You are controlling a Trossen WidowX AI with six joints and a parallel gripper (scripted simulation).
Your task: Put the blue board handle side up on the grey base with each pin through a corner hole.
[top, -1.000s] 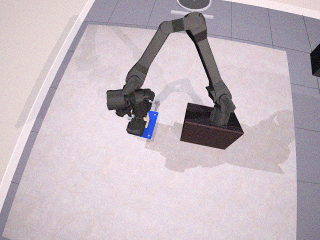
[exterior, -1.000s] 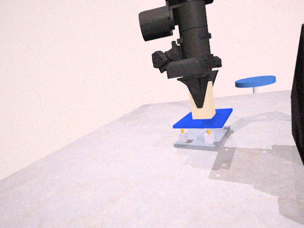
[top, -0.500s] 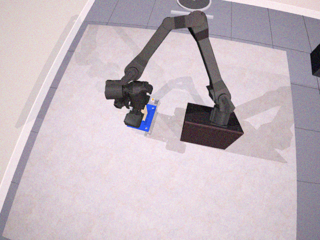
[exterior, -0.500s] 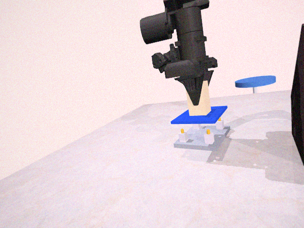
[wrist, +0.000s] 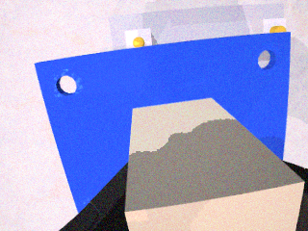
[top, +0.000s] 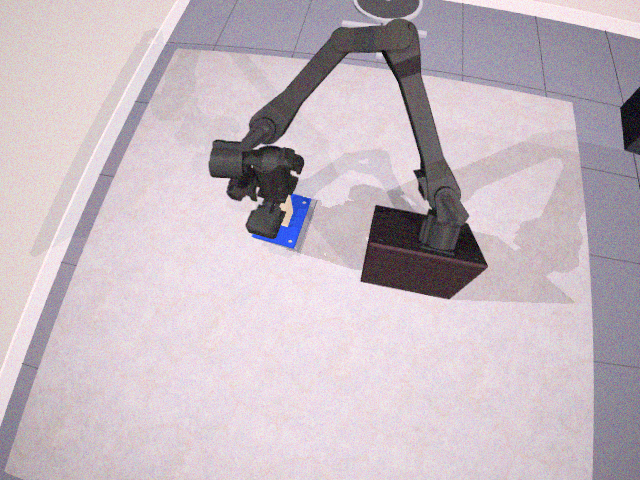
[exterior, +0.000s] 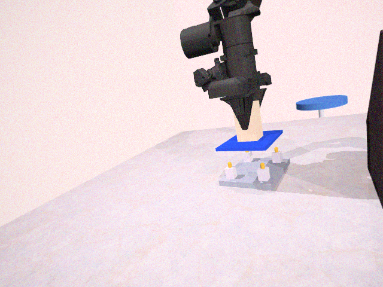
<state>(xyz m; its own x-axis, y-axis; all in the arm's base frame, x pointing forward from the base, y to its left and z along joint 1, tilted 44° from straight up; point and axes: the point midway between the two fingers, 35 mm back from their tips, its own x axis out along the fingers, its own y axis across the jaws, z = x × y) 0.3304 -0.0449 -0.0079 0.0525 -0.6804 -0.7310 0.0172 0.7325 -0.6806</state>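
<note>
The grey base is 10 mm ahead of my gripper tip, 40 mm to the right of it and 110 mm below it. Also, from my gripper tip: blue board 10 mm below.
</note>
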